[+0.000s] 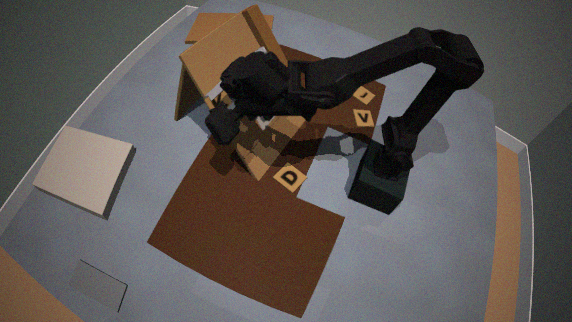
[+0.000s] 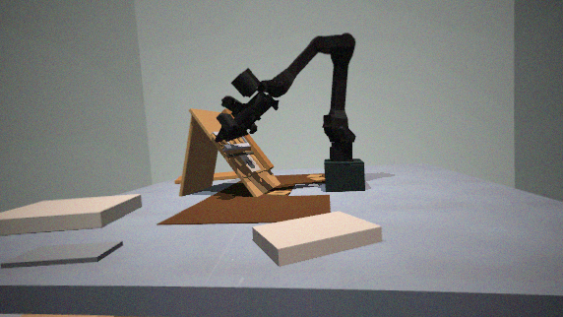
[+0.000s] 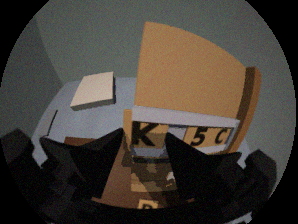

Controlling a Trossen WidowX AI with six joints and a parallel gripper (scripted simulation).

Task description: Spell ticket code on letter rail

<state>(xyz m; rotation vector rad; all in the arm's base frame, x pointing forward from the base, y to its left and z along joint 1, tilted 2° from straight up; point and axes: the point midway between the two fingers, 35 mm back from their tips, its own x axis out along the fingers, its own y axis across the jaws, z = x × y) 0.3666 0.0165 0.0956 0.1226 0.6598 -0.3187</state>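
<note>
My gripper tip is 80 mm to the left of the white ticket, 80 mm past it and 80 mm above it. From my gripper tip the other things lie so: thin grey plate 440 mm to the left, 190 mm ahead, 180 mm below; brown mat 190 mm behind, 180 mm below, 50 mm to the right; beige block 370 mm ahead, 170 mm to the left, 160 mm below.
</note>
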